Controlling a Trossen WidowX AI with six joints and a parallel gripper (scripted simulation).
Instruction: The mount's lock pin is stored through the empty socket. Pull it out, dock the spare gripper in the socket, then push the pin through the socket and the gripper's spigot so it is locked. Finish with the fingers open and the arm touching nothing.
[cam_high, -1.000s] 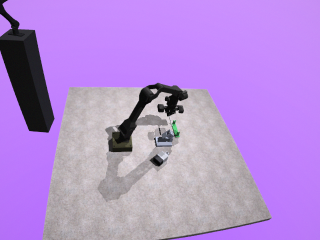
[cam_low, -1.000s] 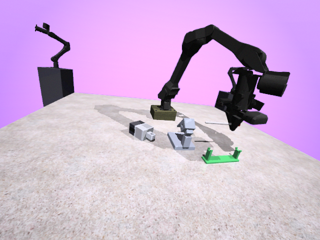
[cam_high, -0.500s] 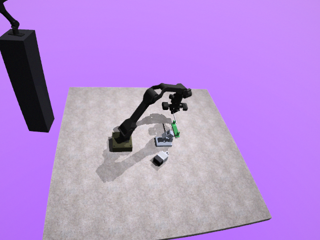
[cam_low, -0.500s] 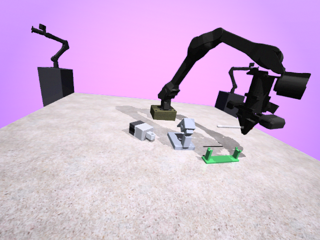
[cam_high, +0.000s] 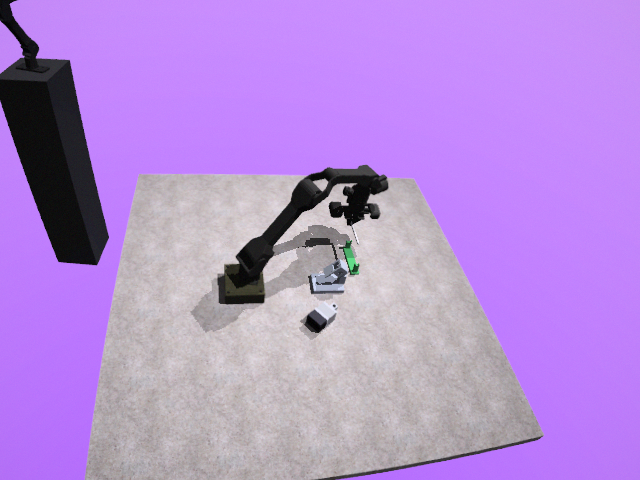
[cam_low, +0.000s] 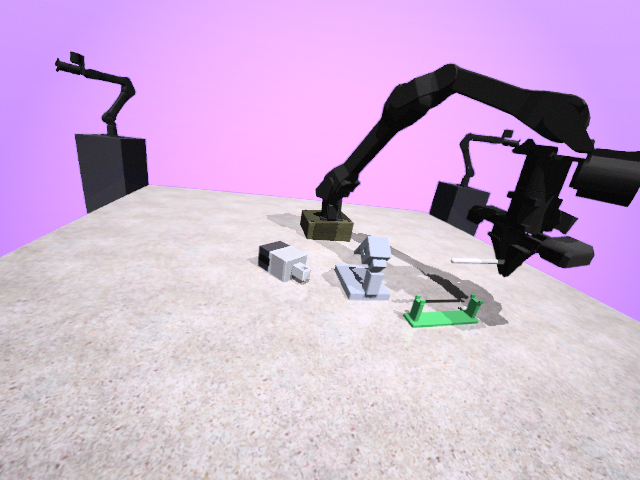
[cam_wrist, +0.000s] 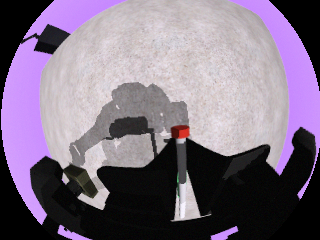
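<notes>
Now: gripper tip 20 mm short of the green rest, 100 mm to the left of it and 60 mm above it. From my gripper tip the other things lie so: spare gripper 100 mm behind, 380 mm to the right, 70 mm below; then grey mount 60 mm behind, 220 mm to the right, 30 mm below.
</notes>
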